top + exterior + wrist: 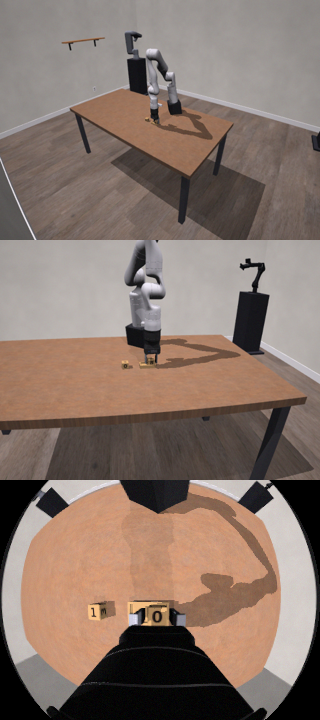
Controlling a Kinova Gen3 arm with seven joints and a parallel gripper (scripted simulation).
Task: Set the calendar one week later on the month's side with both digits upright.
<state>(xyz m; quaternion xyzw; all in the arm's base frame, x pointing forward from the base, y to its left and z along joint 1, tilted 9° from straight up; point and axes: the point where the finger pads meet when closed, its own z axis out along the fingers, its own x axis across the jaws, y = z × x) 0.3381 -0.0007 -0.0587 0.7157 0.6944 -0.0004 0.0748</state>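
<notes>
Now: hand 2 cm to the left of the wooden tray and 3 cm above it.
</notes>
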